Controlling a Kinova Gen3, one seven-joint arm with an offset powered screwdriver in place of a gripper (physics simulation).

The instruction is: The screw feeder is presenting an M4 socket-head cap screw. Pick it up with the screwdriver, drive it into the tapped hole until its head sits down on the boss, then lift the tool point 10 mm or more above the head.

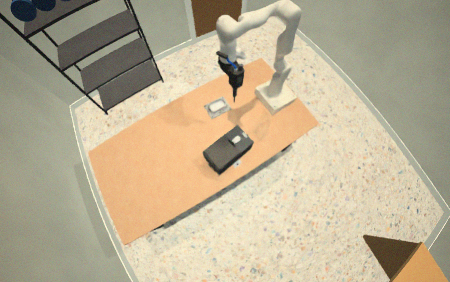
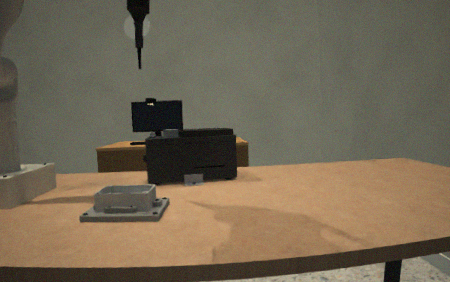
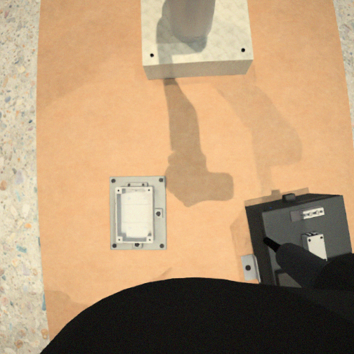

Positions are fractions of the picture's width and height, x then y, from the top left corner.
In view: a grey base plate (image 2: 0.21, 0.77) and a black screw feeder (image 2: 0.37, 0.58).
The grey base plate shows as well in image 3 (image 3: 0.45, 0.53). The black screw feeder also shows in image 3 (image 3: 0.78, 0.63).
